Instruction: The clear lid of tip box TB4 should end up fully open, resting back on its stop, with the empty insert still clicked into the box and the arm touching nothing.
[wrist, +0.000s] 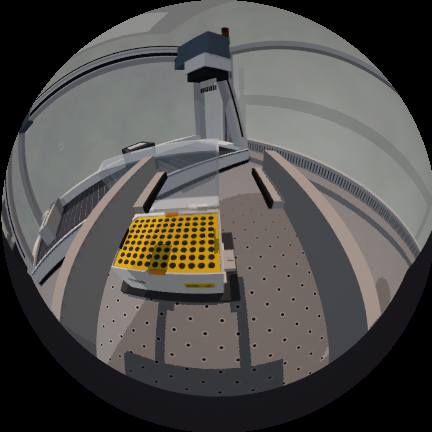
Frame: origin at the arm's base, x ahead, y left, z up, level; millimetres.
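Where they show: gripper, between the fingertips: (207, 161).
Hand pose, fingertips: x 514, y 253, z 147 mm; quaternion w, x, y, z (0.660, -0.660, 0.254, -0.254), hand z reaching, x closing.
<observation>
After its pixels a point has its place.
Tip box TB4 (155, 281) {x 435, y 256, z 50 mm} is white and stands left of centre, its front wall facing the camera. The yellow insert (173, 236) {x 480, y 278, z 70 mm} with empty round holes sits level in the box, with an orange clip (157, 272) {x 444, y 249, z 72 mm} at its front edge and another at its back. The clear lid (202, 175) {x 530, y 282, z 120 mm} stands raised from the box's back edge; whether it rests on its stop cannot be told. My gripper (207, 161) {x 514, y 253, z 147 mm} is shut and holds nothing, though its two pads show with a gap between them. The left finger overlaps part of the lid in this view; whether they touch cannot be told.
A small light block (229, 260) {x 521, y 233, z 29 mm} is at the box's right side, and a dark base (232, 292) {x 495, y 203, z 21 mm} lies under the box. A grey-rimmed dark tray (87, 200) {x 353, y 550, z 62 mm} is at the left. A column with a blue-and-white head (206, 52) {x 697, y 468, z 389 mm} rises behind. The table (280, 300) {x 526, y 151, z 13 mm} is perforated.
</observation>
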